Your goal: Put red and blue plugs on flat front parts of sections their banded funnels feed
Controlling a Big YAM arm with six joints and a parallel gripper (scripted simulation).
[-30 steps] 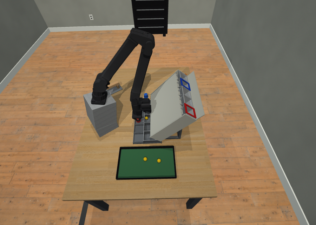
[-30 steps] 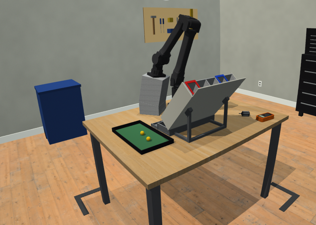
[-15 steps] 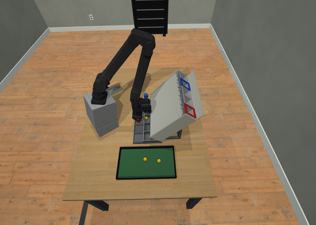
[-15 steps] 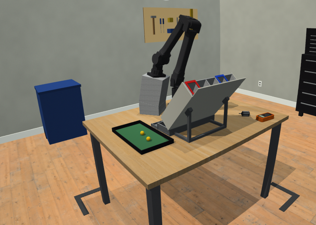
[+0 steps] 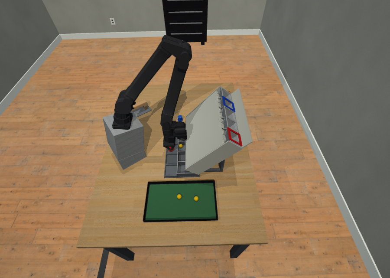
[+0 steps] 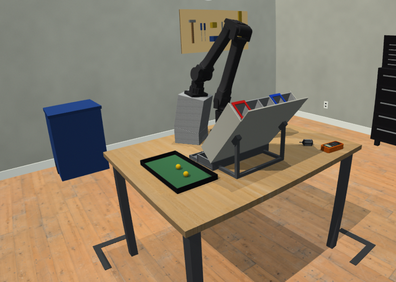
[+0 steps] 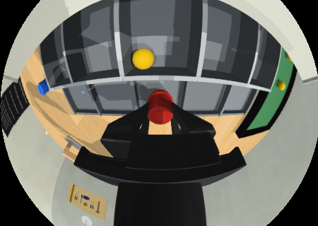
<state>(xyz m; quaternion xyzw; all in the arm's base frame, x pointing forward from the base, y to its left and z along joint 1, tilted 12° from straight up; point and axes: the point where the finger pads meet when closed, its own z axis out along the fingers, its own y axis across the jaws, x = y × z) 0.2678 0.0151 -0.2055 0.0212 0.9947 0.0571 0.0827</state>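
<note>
Now: the green marble tray 33 cm to the right of my hand, 6 cm ahead of it and 3 cm below it. The rest, counted from my hand: grey cover (19 cm ahead, 17 cm above, 1 cm to the right); then small black object (41 cm to the left, 28 cm ahead, 2 cm below).
</note>
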